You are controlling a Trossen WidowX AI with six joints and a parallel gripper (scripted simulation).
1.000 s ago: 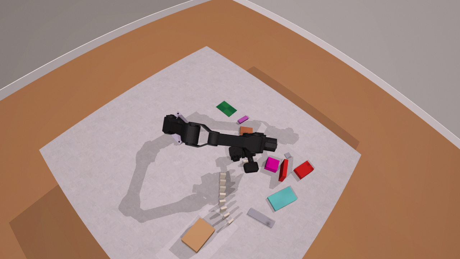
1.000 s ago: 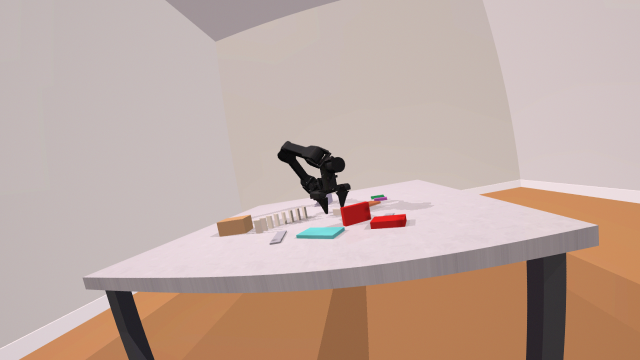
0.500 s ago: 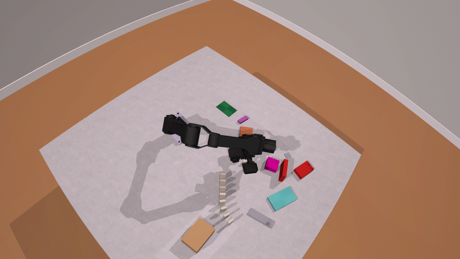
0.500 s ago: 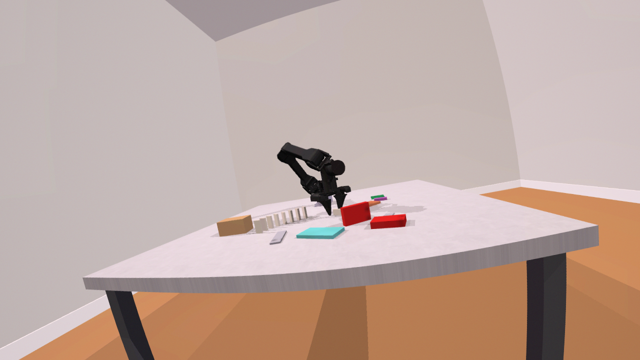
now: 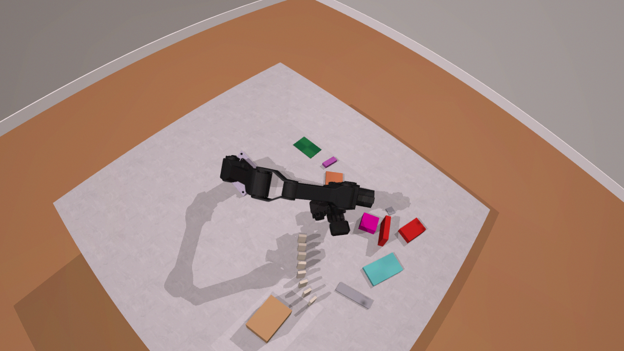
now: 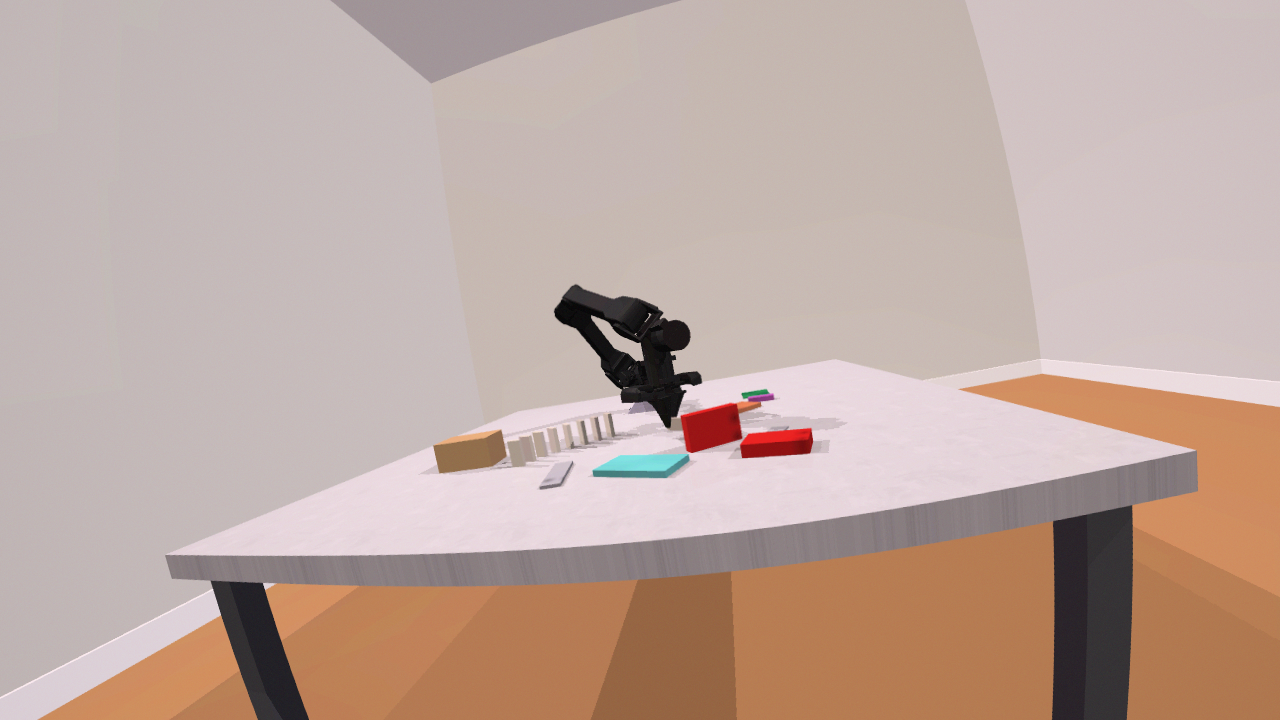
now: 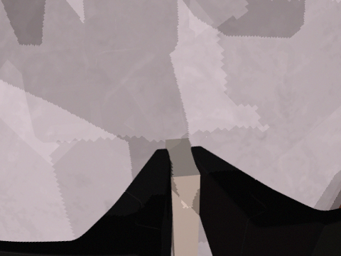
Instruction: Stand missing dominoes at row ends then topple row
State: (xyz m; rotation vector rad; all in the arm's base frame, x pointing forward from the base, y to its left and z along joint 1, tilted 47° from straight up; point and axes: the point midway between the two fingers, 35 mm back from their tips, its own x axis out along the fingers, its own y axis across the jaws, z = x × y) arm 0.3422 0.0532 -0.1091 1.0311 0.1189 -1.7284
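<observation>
Now: gripper tip 11 cm short of the magenta cube, 9 cm to the right of it and 1 cm below it. From my gripper tip the other things lie so: orange slab (13 cm to the left, 10 cm behind); then cyan slab (26 cm ahead); then small grey cube (21 cm to the left, 13 cm ahead).
</observation>
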